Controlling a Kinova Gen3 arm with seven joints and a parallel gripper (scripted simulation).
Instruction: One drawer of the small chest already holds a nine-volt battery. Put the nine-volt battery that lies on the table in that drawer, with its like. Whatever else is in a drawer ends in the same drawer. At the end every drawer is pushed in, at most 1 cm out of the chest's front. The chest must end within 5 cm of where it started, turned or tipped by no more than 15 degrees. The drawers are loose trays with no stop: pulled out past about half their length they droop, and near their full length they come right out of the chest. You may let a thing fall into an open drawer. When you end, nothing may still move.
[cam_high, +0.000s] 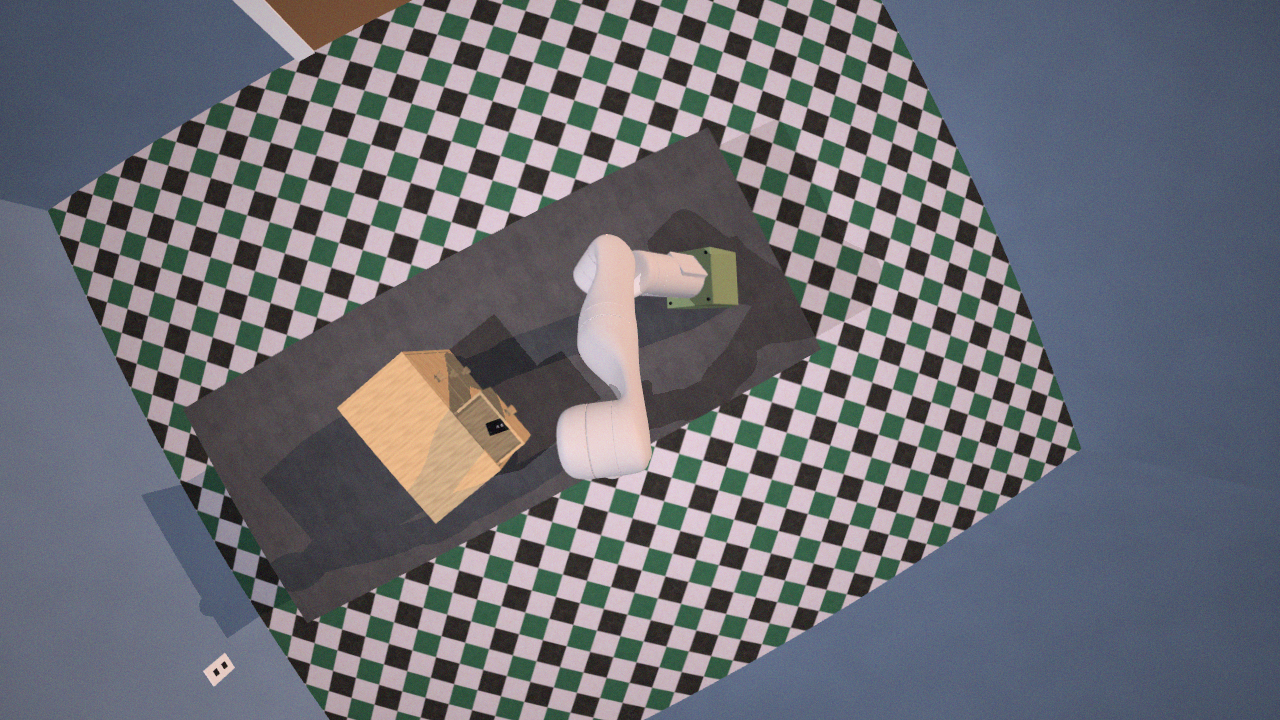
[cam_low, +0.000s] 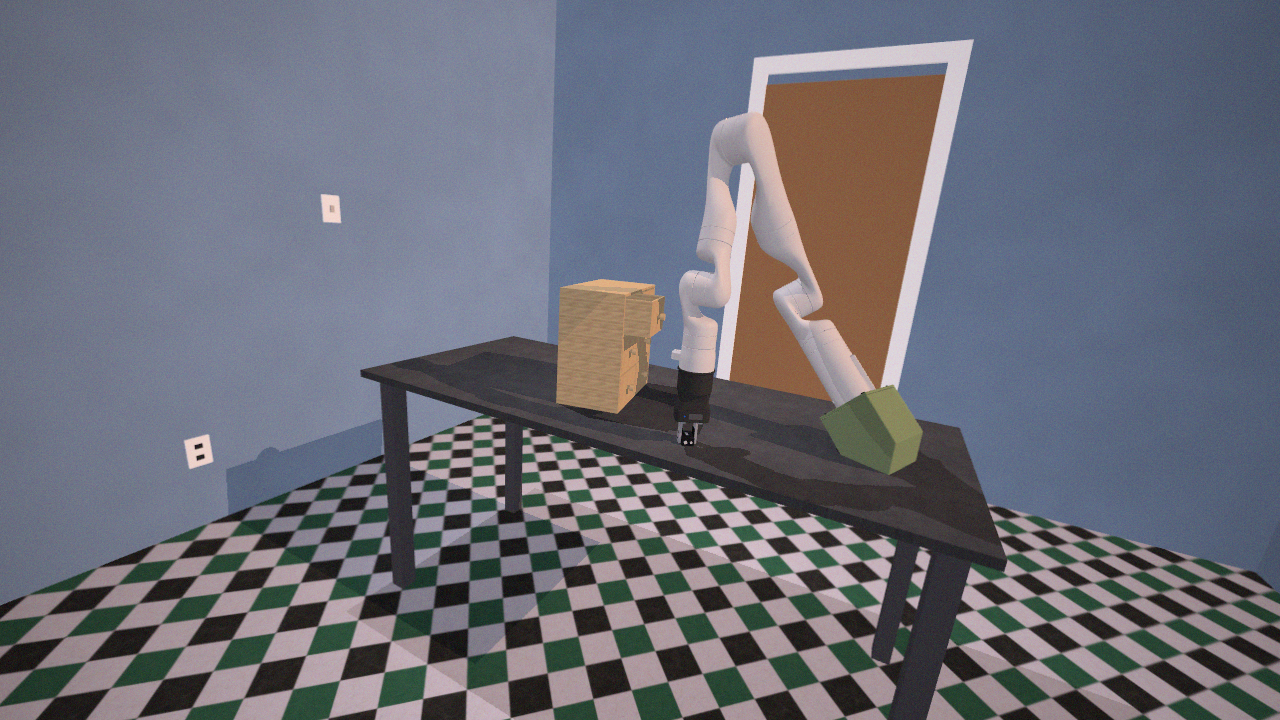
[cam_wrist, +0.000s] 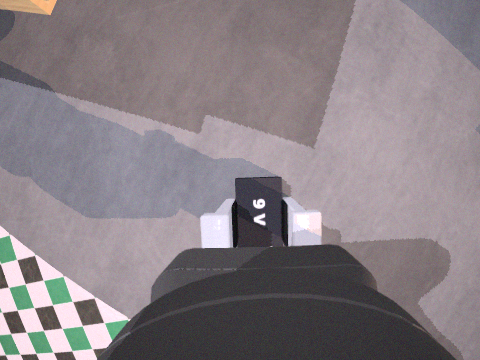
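The black nine-volt battery lies 10 mm to the left of my hand and 10 mm below it.
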